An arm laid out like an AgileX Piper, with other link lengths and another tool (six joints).
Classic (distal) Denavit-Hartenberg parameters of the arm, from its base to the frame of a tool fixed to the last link. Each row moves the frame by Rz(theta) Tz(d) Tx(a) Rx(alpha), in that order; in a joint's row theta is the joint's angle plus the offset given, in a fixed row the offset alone. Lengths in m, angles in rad.
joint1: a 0; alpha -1.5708; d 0.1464; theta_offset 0
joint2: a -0.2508; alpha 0; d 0; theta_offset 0.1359
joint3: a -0.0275; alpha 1.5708; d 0; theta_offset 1.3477
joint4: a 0; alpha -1.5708; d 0.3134; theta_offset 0
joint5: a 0; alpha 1.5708; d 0; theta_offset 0
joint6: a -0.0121; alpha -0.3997; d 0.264; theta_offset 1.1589
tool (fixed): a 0; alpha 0; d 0.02; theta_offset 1.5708
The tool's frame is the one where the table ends.
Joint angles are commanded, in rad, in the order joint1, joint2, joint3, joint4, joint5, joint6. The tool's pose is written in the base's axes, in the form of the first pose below.
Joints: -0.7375 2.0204 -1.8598 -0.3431 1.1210 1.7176
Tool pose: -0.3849 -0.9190 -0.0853; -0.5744 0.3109 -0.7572; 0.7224 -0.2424 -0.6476; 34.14 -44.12 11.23
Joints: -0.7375 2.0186 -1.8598 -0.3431 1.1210 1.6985
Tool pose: -0.3696 -0.9259 -0.0776; -0.5789 0.2948 -0.7602; 0.7268 -0.2361 -0.6450; 34.15 -44.15 11.34
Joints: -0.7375 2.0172 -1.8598 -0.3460 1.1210 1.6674
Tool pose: -0.3422 -0.9373 -0.0667; -0.5848 0.2680 -0.7656; 0.7355 -0.2229 -0.6398; 34.11 -44.25 11.47
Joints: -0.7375 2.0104 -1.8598 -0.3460 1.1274 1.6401
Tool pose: -0.3201 -0.9456 -0.0581; -0.5901 0.2470 -0.7686; 0.7412 -0.2118 -0.6370; 34.00 -44.20 11.80
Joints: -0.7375 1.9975 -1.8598 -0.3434 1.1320 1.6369
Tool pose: -0.3243 -0.9445 -0.0531; -0.5873 0.2450 -0.7713; 0.7415 -0.2189 -0.6342; 33.96 -44.11 12.44
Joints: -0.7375 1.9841 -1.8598 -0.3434 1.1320 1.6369
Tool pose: -0.3316 -0.9422 -0.0469; -0.5807 0.2430 -0.7770; 0.7435 -0.2305 -0.6277; 33.98 -44.12 13.18
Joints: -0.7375 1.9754 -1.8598 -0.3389 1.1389 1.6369
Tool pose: -0.3365 -0.9406 -0.0459; -0.5812 0.2458 -0.7758; 0.7410 -0.2344 -0.6293; 33.91 -43.95 13.54
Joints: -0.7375 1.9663 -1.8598 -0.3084 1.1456 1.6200
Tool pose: -0.3400 -0.9400 -0.0276; -0.5991 0.2391 -0.7641; 0.7249 -0.2433 -0.6445; 34.27 -43.32 13.70
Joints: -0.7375 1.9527 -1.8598 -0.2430 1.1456 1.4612
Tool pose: -0.2397 -0.9686 0.0661; -0.6529 0.1104 -0.7494; 0.7185 -0.2228 -0.6589; 35.43 -42.31 14.01
